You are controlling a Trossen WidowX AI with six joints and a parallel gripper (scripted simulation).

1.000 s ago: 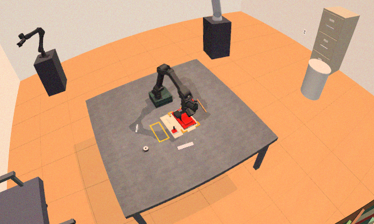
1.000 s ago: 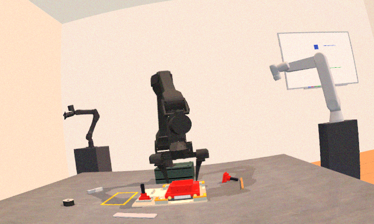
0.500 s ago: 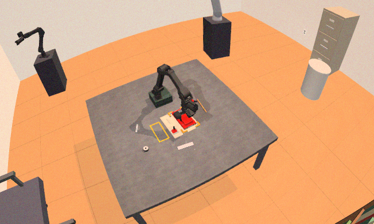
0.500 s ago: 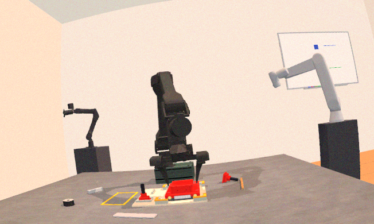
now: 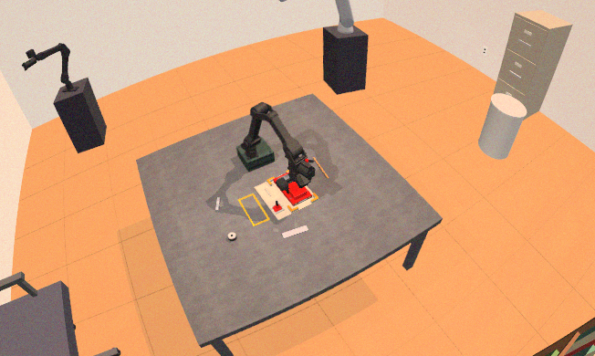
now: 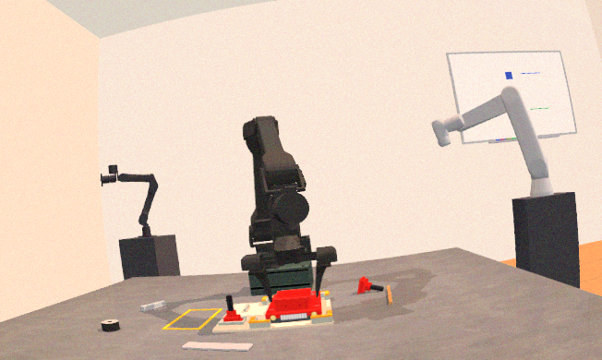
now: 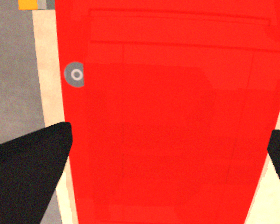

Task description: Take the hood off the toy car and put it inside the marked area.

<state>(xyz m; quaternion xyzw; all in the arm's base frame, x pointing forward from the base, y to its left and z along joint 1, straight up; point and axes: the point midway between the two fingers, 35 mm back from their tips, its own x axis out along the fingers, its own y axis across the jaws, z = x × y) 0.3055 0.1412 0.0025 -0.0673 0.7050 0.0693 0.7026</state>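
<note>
The hood lies right at my gripper tip.
</note>
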